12 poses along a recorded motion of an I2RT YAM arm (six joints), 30 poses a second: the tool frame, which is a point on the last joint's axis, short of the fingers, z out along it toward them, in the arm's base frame.
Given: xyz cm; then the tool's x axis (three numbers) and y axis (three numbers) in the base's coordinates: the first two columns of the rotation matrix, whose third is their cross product.
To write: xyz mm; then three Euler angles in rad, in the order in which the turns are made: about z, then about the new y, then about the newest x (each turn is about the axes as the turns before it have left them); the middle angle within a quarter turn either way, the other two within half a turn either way. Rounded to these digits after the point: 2 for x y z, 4 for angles.
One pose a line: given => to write
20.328 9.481 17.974 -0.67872 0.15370 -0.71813 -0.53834 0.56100 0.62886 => 203.28 94.81 179.74 2.9189 0.8011 2.0133
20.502 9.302 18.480 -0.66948 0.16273 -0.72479 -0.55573 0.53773 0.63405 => 205.02 93.02 184.80 2.9031 0.8107 1.9728
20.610 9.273 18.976 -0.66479 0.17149 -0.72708 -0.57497 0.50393 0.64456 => 206.10 92.73 189.76 2.8891 0.8141 1.9223
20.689 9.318 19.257 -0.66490 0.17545 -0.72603 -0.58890 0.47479 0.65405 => 206.89 93.18 192.57 2.8836 0.8125 1.8848
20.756 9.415 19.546 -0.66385 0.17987 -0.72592 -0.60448 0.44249 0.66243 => 207.56 94.15 195.46 2.8770 0.8124 1.8432
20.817 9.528 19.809 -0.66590 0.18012 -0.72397 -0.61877 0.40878 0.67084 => 208.17 95.28 198.09 2.8774 0.8095 1.8060
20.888 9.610 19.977 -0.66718 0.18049 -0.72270 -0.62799 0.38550 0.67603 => 208.88 96.10 199.77 2.8774 0.8077 1.7805
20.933 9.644 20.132 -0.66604 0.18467 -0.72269 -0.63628 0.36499 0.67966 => 209.33 96.44 201.32 2.8711 0.8077 1.7535
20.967 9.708 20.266 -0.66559 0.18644 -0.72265 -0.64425 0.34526 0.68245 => 209.67 97.08 202.66 2.8685 0.8076 1.7302
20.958 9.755 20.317 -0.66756 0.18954 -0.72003 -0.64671 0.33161 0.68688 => 209.58 97.55 203.17 2.8649 0.8038 1.7136
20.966 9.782 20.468 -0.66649 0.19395 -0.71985 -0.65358 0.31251 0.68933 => 209.66 97.82 204.68 2.8584 0.8036 1.6885
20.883 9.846 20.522 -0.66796 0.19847 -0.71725 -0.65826 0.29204 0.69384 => 208.83 98.46 205.22 2.8528 0.7998 1.6634
